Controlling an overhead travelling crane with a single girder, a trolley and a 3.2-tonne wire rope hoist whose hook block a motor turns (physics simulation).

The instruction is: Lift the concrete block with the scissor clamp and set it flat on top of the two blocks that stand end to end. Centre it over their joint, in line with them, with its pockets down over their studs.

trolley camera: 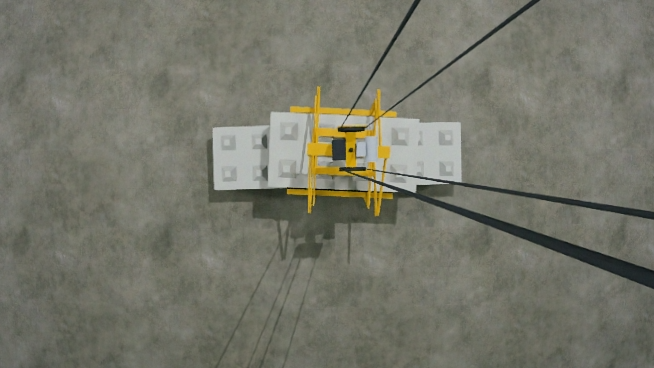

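Note:
The yellow scissor clamp (342, 152) is shut on the upper concrete block (287, 150), with one jaw bar along each long side. The block is level or nearly so and hangs above the two lower blocks; its shadow falls apart from it on the floor. The left lower block (241, 157) and the right lower block (447, 154) stand in a row, and their joint is hidden under the held block. The held block is turned a few degrees clockwise to them. More of the row shows at its left end than at its right. Its pockets are hidden.
The dark hook block hangs over the clamp's middle on wire ropes (480, 186) that run to the upper right and right. Shadows of the block, clamp and ropes (307, 250) lie on the concrete floor (125, 280) below the row in the view.

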